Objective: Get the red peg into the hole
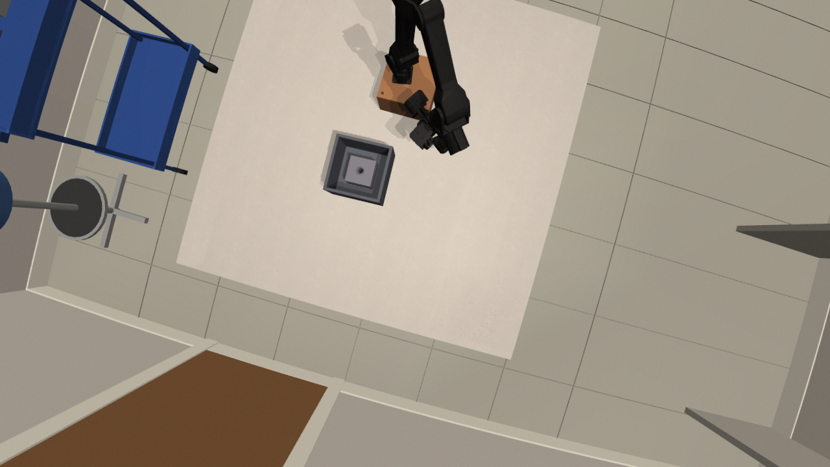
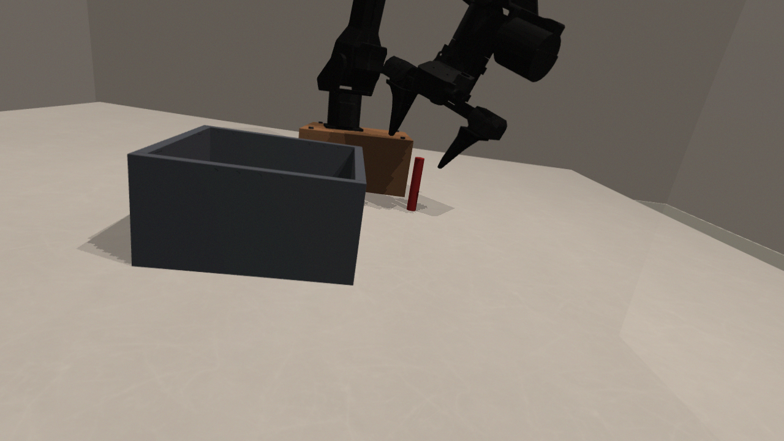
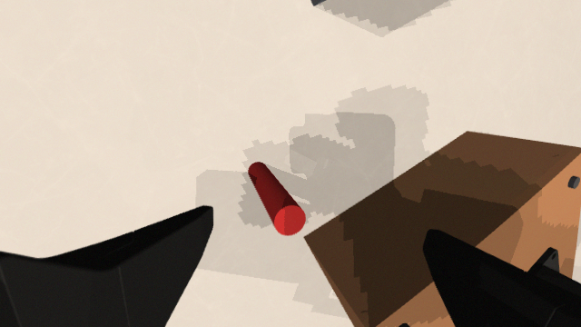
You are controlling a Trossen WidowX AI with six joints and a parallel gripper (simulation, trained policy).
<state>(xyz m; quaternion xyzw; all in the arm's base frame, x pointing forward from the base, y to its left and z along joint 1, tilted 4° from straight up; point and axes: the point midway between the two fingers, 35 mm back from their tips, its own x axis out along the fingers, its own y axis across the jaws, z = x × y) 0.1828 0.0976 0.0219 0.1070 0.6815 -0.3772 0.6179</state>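
Right now the red peg is 10 mm ahead of my gripper tip, 10 mm to the left of it and 50 mm below it. Round my gripper tip: plate: 150 mm ahead, 200 mm to the right, 40 mm below; then dark grey box: 150 mm ahead, 200 mm to the right, 60 mm below.
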